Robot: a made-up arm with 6 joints. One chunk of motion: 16 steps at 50 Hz.
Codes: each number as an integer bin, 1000 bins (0 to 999) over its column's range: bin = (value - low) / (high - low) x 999, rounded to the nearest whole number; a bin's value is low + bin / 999 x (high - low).
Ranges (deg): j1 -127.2..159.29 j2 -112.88..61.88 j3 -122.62..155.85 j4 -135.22..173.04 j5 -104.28..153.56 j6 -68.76..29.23
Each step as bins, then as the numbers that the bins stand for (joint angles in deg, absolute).
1 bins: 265 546 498 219 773 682
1 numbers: -51.20 -17.37 16.20 -67.64 95.23 -1.86
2 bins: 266 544 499 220 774 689
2 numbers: -50.92 -17.72 16.48 -67.33 95.49 -1.18
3 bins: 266 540 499 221 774 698
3 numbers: -50.92 -18.42 16.48 -67.03 95.49 -0.29
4 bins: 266 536 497 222 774 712
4 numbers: -50.92 -19.11 15.92 -66.72 95.49 1.08
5 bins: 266 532 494 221 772 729
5 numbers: -50.92 -19.81 15.08 -67.03 94.97 2.75
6 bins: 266 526 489 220 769 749
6 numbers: -50.92 -20.86 13.69 -67.33 94.20 4.71
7 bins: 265 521 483 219 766 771
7 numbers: -51.20 -21.74 12.02 -67.64 93.42 6.87
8 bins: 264 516 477 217 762 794
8 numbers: -51.49 -22.61 10.34 -68.26 92.39 9.12
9 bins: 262 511 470 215 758 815
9 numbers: -52.06 -23.49 8.39 -68.88 91.36 11.18
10 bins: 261 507 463 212 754 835
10 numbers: -52.35 -24.19 6.44 -69.80 90.33 13.14
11 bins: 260 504 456 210 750 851
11 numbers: -52.64 -24.71 4.49 -70.42 89.29 14.71
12 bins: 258 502 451 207 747 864
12 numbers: -53.21 -25.06 3.10 -71.35 88.52 15.99
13 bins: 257 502 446 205 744 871
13 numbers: -53.50 -25.06 1.70 -71.96 87.74 16.67
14 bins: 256 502 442 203 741 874
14 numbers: -53.79 -25.06 0.59 -72.58 86.97 16.97
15 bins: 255 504 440 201 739 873
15 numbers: -54.07 -24.71 0.03 -73.20 86.45 16.87
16 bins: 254 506 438 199 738 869
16 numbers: -54.36 -24.36 -0.53 -73.81 86.20 16.48
